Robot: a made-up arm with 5 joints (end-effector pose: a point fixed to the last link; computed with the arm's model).
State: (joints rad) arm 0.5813 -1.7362 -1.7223 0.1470 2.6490
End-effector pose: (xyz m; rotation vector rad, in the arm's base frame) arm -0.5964 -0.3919 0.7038 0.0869 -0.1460 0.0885
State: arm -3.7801 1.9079 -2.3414 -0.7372 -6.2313
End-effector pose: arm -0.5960 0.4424 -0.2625 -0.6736 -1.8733 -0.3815
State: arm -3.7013 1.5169 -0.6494 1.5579 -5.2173
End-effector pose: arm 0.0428 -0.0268 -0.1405 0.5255 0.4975 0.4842
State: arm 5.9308 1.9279 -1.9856 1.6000 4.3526
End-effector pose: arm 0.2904 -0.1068 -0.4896 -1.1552 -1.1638 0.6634
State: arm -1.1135 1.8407 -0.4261 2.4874 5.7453
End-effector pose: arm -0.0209 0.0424 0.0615 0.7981 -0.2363 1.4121
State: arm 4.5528 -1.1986 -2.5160 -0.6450 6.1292
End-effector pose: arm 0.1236 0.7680 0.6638 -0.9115 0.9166 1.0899
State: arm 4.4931 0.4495 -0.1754 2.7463 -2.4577
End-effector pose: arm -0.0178 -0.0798 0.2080 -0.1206 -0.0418 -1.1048
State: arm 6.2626 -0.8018 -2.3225 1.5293 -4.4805
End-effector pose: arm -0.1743 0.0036 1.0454 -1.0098 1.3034 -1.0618
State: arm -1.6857 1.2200 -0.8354 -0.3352 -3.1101
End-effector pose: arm -0.0451 -0.3906 -0.2770 -2.3522 -2.0308 -0.0565
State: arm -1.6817 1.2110 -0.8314 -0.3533 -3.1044
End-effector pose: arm -0.0440 -0.3954 -0.2718 -2.3660 -2.0392 -0.0301
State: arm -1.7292 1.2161 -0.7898 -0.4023 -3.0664
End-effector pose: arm -0.0598 -0.3741 -0.2698 -2.4523 -1.9373 -0.0276
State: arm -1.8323 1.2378 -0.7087 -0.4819 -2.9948
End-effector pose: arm -0.0865 -0.3231 -0.2690 -2.5990 -1.7074 -0.0548
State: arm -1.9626 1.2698 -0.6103 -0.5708 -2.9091
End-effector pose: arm -0.1064 -0.2574 -0.2644 -2.7435 -1.4049 -0.1041
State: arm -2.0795 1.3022 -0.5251 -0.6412 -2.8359
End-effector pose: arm -0.1115 -0.1999 -0.2566 -2.8359 -1.1268 -0.1610
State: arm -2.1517 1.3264 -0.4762 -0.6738 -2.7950
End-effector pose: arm -0.1085 -0.1653 -0.2514 -2.8700 -0.9563 -0.2100
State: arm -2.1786 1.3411 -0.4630 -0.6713 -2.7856
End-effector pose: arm -0.1051 -0.1511 -0.2520 -2.8676 -0.8981 -0.2464
